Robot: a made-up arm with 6 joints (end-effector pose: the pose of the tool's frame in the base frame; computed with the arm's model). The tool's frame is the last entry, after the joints. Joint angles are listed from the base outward.
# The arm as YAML. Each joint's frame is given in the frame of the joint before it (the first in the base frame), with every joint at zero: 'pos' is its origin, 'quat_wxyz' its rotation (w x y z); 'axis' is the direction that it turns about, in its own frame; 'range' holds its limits. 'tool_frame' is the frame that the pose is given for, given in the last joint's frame.
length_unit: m
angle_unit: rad
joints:
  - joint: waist
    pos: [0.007, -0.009, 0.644]
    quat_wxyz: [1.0, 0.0, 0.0, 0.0]
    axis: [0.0, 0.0, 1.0]
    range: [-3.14, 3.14]
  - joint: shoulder
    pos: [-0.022, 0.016, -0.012]
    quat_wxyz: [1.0, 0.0, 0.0, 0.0]
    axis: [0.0, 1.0, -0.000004]
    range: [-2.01, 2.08]
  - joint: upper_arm
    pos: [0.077, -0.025, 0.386]
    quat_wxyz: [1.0, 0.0, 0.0, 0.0]
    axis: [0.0, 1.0, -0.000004]
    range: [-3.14, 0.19]
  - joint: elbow
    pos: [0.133, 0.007, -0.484]
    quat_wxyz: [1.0, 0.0, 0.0, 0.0]
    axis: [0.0, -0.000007, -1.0]
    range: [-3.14, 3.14]
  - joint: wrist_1
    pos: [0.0, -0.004, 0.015]
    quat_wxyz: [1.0, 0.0, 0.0, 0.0]
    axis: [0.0, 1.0, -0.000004]
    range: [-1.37, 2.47]
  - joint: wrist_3
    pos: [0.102, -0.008, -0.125]
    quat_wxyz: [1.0, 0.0, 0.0, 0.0]
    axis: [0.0, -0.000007, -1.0]
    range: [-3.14, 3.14]
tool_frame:
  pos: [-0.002, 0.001, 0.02]
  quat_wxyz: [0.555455, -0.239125, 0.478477, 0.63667]
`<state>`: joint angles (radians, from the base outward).
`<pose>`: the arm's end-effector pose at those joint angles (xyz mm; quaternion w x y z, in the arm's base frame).
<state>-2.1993 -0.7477 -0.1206 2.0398 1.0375 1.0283</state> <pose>-156.7 -297.0 681.4 0.3421 0.4767 -0.7040 -0.4002</pose>
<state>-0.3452 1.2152 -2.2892 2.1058 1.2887 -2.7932</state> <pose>940.0 -273.4 548.2 0.4395 -0.7636 -0.3364 0.3327</pose>
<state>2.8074 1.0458 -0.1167 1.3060 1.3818 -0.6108</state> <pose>38.8 -100.7 328.3 0.3091 0.3577 -0.7877 -0.3951</pose>
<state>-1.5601 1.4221 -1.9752 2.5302 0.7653 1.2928</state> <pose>21.0 -811.1 155.6 0.0287 0.6561 -0.6365 -0.4043</pose>
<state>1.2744 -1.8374 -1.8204 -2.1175 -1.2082 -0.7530</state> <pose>-306.0 -627.6 927.0 0.0684 0.5419 0.0124 0.8376</pose>
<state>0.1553 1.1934 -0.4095 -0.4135 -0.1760 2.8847</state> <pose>149.9 49.0 134.6 0.6422 0.2411 0.6304 -0.3634</pose>
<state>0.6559 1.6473 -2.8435 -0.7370 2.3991 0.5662</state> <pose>703.7 392.0 387.4 0.2067 -0.3432 0.8846 0.2385</pose>
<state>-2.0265 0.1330 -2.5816 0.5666 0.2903 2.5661</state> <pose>-189.5 -297.7 1584.1 0.4745 0.0254 -0.8160 -0.3292</pose>
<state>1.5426 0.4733 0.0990 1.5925 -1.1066 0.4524</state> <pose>150.2 79.4 517.5 0.7249 -0.5916 0.1895 0.2977</pose>
